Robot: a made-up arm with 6 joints. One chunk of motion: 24 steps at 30 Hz.
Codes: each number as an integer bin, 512 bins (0 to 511) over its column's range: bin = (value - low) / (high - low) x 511, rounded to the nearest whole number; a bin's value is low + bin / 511 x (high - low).
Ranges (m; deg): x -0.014..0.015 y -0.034..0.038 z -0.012..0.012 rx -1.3..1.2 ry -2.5..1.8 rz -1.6..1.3
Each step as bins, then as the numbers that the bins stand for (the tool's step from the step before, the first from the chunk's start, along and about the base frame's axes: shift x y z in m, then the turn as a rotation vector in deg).
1 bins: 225 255 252 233 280 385
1 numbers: -0.00123 0.00193 -0.00016 -0.160 -0.144 0.585
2 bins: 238 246 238 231 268 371
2 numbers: -0.00049 0.00066 -0.00082 -0.170 -0.245 0.505
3 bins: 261 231 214 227 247 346
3 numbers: 0.00081 -0.00145 -0.00195 -0.189 -0.422 0.364
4 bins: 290 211 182 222 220 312
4 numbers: 0.00246 -0.00427 -0.00345 -0.214 -0.649 0.171
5 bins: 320 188 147 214 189 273
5 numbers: 0.00416 -0.00751 -0.00510 -0.253 -0.910 -0.051
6 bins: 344 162 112 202 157 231
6 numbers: 0.00552 -0.01117 -0.00674 -0.312 -1.179 -0.289
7 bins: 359 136 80 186 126 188
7 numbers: 0.00637 -0.01484 -0.00824 -0.390 -1.440 -0.533
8 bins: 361 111 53 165 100 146
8 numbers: 0.00649 -0.01836 -0.00951 -0.493 -1.659 -0.771
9 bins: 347 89 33 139 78 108
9 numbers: 0.00569 -0.02146 -0.01045 -0.620 -1.844 -0.987
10 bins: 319 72 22 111 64 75
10 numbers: 0.00410 -0.02386 -0.01097 -0.757 -1.961 -1.174
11 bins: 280 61 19 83 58 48
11 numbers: 0.00189 -0.02541 -0.01111 -0.894 -2.012 -1.328
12 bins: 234 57 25 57 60 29
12 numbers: -0.00072 -0.02597 -0.01083 -1.021 -1.995 -1.435
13 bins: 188 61 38 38 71 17
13 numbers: -0.00333 -0.02541 -0.01022 -1.114 -1.903 -1.504
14 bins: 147 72 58 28 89 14
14 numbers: -0.00566 -0.02386 -0.00928 -1.163 -1.751 -1.521
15 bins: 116 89 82 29 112 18
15 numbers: -0.00742 -0.02146 -0.00815 -1.158 -1.558 -1.498
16 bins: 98 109 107 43 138 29
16 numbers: -0.00844 -0.01864 -0.00697 -1.090 -1.339 -1.435
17 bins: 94 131 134 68 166 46
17 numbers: -0.00867 -0.01554 -0.00571 -0.967 -1.103 -1.339
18 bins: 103 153 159 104 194 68
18 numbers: -0.00815 -0.01244 -0.00453 -0.791 -0.868 -1.214
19 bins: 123 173 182 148 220 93
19 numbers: -0.00702 -0.00962 -0.00345 -0.576 -0.649 -1.072
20 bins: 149 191 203 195 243 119
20 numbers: -0.00554 -0.00709 -0.00247 -0.346 -0.455 -0.925
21 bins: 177 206 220 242 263 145
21 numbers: -0.00395 -0.00497 -0.00167 -0.116 -0.287 -0.777
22 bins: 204 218 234 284 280 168
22 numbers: -0.00242 -0.00328 -0.00101 0.089 -0.144 -0.647
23 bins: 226 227 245 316 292 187
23 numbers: -0.00117 -0.00202 -0.00049 0.246 -0.043 -0.539
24 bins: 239 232 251 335 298 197
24 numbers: -0.00044 -0.00131 -0.00021 0.339 0.008 -0.482
